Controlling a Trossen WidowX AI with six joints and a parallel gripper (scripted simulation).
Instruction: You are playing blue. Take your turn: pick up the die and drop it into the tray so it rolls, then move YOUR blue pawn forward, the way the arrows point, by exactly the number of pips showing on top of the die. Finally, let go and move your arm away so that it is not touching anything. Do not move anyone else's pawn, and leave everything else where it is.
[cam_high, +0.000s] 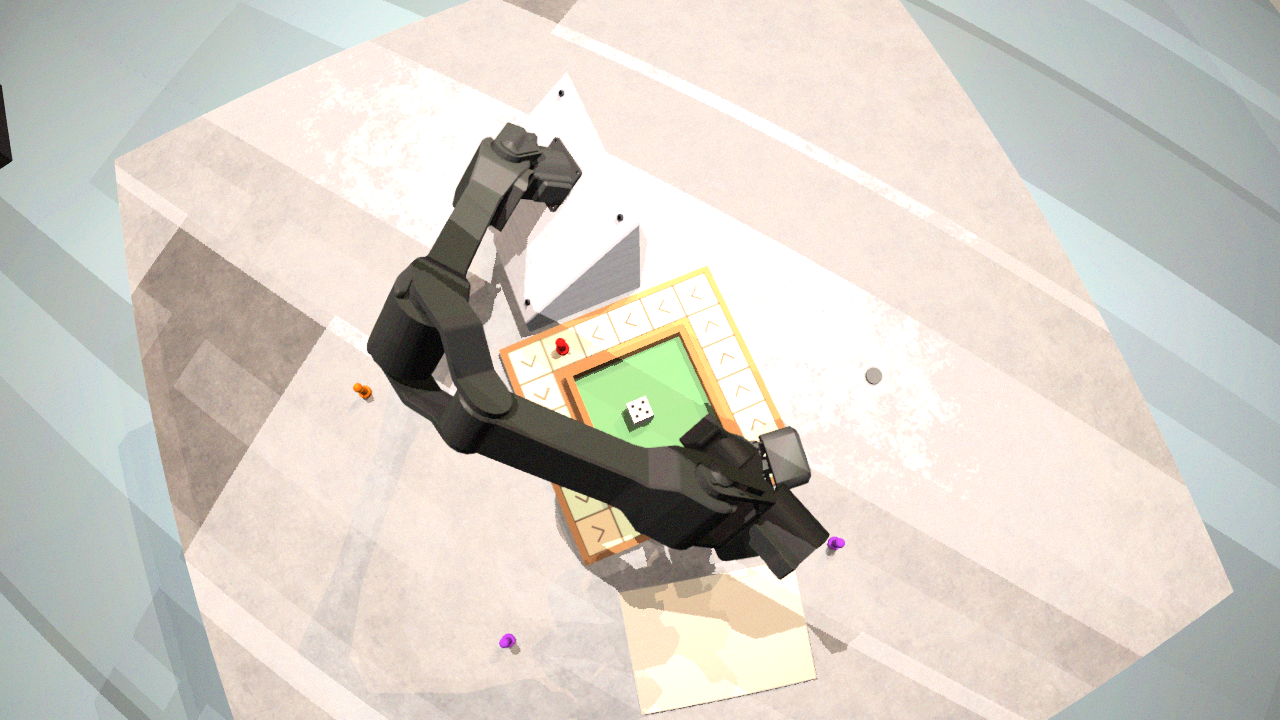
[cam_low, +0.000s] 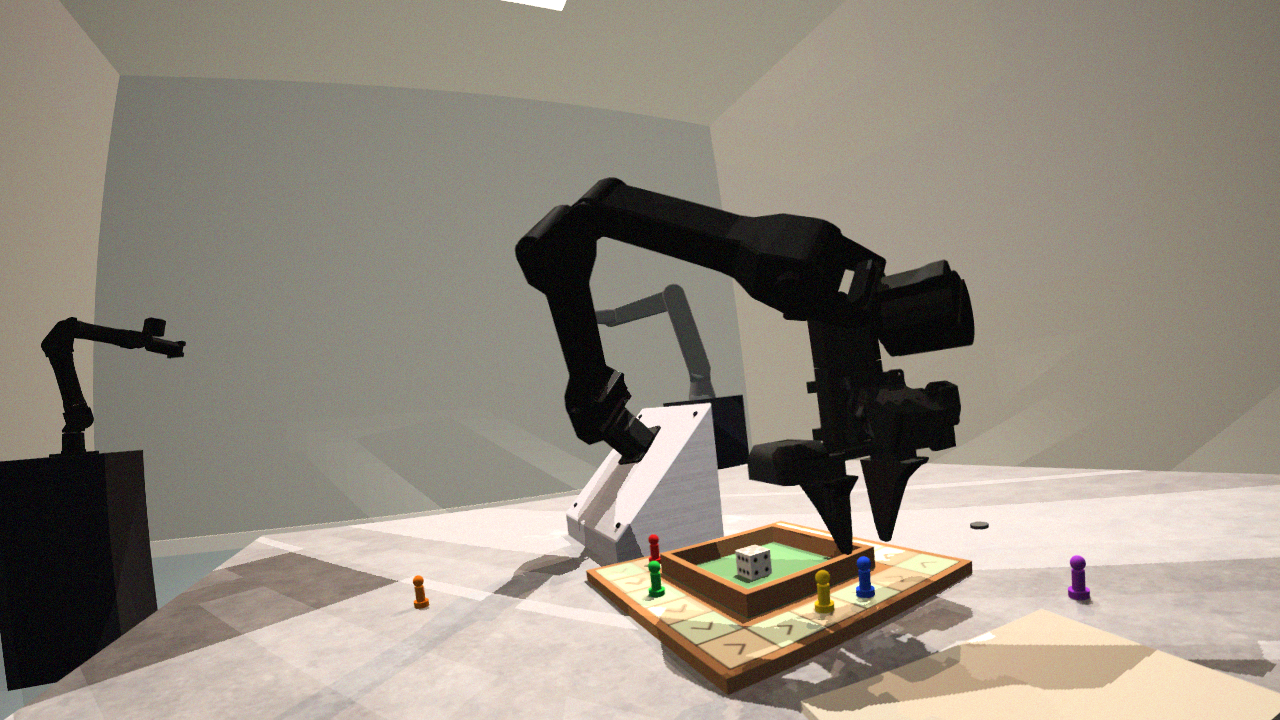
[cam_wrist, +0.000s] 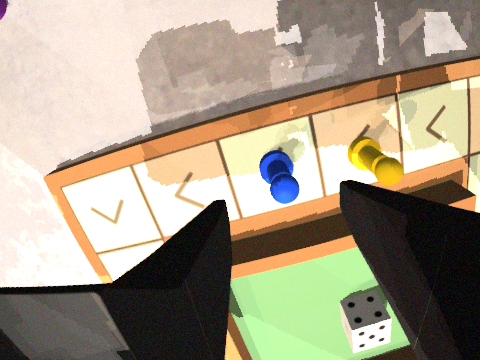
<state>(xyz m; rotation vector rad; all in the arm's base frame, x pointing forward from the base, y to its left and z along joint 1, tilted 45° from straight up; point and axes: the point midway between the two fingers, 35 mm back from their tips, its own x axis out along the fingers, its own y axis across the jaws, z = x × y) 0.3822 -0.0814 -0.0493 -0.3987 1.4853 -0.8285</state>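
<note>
My gripper tip is 3 cm above the blue pawn. The rest, counted from my gripper tip: yellow pawn: 1 cm behind, 5 cm to the right, 3 cm below; white die: 12 cm behind, 2 cm to the right, 3 cm below; cream sheet: 16 cm ahead, 8 cm to the right, 5 cm below.
</note>
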